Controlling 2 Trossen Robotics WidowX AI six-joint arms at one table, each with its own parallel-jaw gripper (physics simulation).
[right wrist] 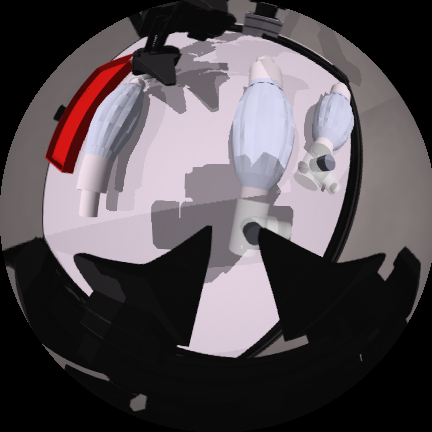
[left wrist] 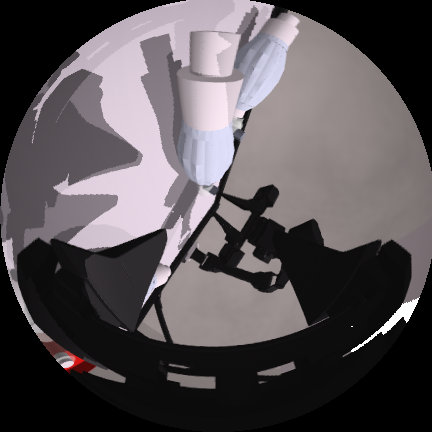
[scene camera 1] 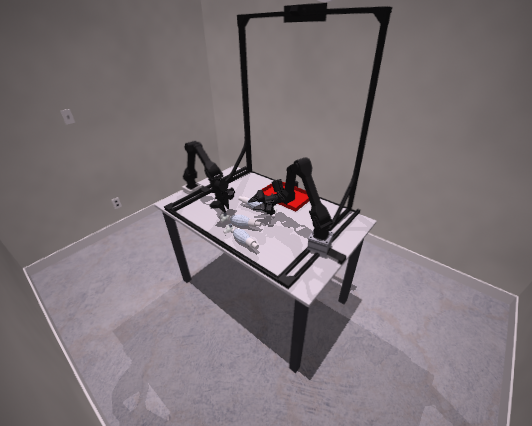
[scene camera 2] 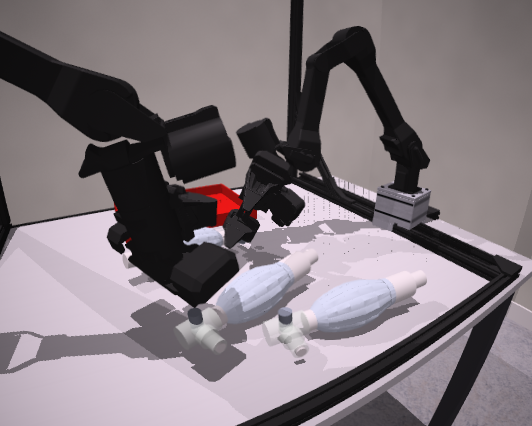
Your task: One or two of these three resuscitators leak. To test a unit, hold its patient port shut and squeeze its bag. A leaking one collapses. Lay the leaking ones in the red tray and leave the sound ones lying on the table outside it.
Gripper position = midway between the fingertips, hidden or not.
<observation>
I see my left gripper (scene camera 2: pixel 235 229), my right gripper (scene camera 2: pixel 186 298) and a red tray (scene camera 2: pixel 227 199).
The red tray is seen too in the right wrist view (right wrist: pixel 71 129). My left gripper is seen too in the right wrist view (right wrist: pixel 186 51) and in the left wrist view (left wrist: pixel 220 235). My right gripper also shows in the right wrist view (right wrist: pixel 235 231) and in the left wrist view (left wrist: pixel 215 201).
</observation>
